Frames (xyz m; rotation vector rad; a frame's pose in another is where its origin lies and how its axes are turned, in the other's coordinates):
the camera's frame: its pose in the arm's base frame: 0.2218 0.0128 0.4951 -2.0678 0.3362 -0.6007
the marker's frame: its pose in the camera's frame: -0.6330 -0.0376 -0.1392 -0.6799 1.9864 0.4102
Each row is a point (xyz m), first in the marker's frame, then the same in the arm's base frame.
Working: the marker's frame: its pose in the arm's base frame: -0.3866 0.2226 0.4098 0.9293 -1.9477 2.0502

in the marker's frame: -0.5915 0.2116 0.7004
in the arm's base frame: 0.1964 -0.2960 -0.1159
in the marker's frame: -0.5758 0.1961 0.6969
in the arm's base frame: 0.1909 -0.2951 -0.0943
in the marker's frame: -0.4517 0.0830 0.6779
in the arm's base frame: 0.1451 -0.2981 0.0684
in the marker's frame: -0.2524 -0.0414 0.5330
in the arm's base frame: 0.0054 -0.2024 0.2863
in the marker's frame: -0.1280 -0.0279 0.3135
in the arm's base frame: -0.1705 -0.0329 0.3511
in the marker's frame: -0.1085 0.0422 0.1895
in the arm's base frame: -0.2619 0.0693 0.3078
